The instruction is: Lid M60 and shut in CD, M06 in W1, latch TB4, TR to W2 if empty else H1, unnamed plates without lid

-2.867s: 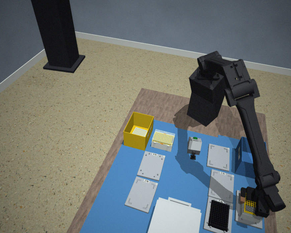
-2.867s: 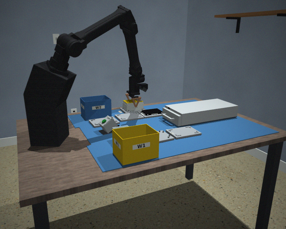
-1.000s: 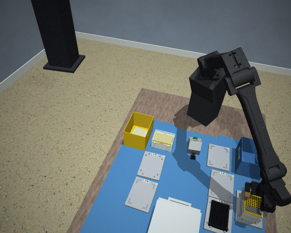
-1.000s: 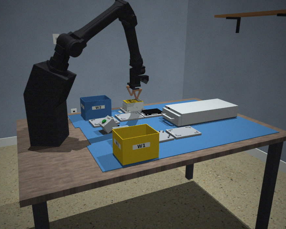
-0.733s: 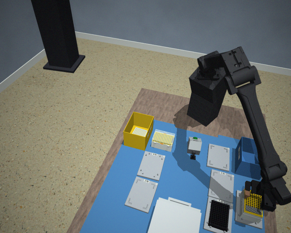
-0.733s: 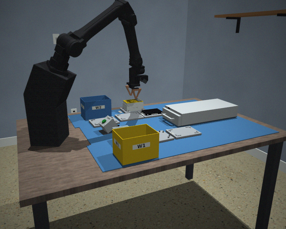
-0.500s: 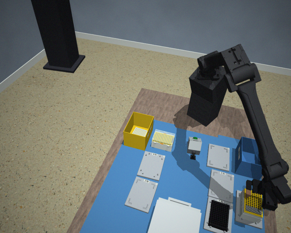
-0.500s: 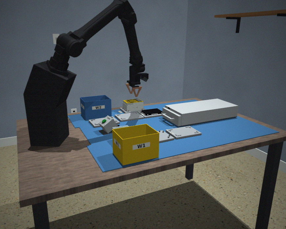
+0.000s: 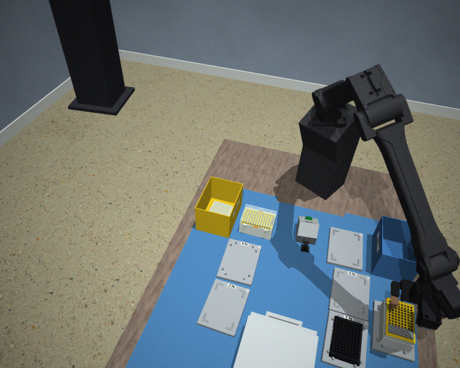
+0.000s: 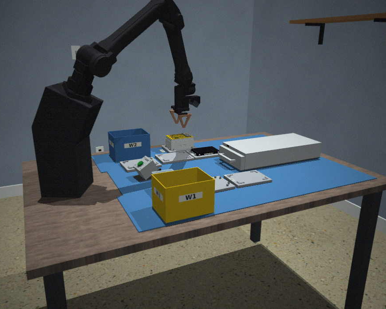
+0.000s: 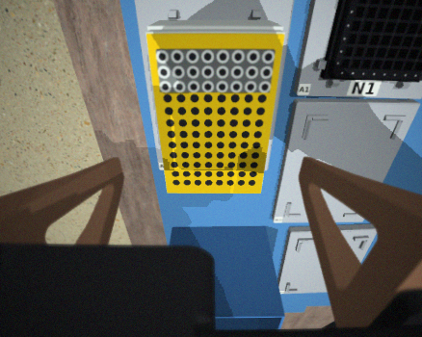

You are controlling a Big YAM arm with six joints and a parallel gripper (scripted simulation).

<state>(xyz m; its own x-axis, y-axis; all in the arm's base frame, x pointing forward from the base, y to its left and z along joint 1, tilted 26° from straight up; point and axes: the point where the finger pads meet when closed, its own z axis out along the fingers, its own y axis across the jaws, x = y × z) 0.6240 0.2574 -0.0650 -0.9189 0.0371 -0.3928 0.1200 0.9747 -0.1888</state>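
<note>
The green DONE key lies 35 cm behind my hand, 28 cm to the right of it and 7 cm below it. From my hand the other things lie so: tip rack TR: 8 cm below, 1 cm to the right, 1 cm behind; black plate: 15 cm to the right, 12 cm below, 6 cm ahead; home nest H1: 13 cm below.
</note>
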